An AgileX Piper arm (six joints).
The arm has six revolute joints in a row. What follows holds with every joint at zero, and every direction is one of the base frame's. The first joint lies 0.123 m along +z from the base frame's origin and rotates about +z. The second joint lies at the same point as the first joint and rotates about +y. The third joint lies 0.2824 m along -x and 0.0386 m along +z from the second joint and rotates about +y. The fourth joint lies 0.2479 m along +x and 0.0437 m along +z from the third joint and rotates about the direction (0.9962, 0, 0.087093). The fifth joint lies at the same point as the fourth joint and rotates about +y. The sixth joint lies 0.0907 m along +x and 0.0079 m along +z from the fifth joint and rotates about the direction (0.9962, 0, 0.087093). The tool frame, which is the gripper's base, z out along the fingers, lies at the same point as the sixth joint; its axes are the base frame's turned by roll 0, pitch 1.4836 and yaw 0 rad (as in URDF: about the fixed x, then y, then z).
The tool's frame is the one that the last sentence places.
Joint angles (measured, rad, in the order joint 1, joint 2, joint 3, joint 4, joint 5, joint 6), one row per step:
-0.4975, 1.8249, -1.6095, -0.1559, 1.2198, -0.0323
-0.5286, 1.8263, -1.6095, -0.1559, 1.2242, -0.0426
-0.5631, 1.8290, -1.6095, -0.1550, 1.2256, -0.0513
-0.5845, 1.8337, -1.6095, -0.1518, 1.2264, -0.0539
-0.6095, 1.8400, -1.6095, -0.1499, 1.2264, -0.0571
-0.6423, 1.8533, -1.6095, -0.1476, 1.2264, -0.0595
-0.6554, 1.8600, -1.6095, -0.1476, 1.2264, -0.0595
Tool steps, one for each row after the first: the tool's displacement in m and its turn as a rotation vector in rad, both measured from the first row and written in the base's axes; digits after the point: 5 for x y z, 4 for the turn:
-0.00631, -0.01003, -0.00062, 0.0015, 0.0075, -0.0218
-0.01320, -0.02111, -0.00168, 0.0035, 0.0126, -0.0483
-0.01713, -0.02795, -0.00353, 0.0089, 0.0162, -0.0677
-0.02183, -0.03609, -0.00595, 0.0137, 0.0211, -0.0898
-0.02773, -0.04708, -0.01108, 0.0230, 0.0313, -0.1206
-0.03008, -0.05162, -0.01365, 0.0270, 0.0368, -0.1337

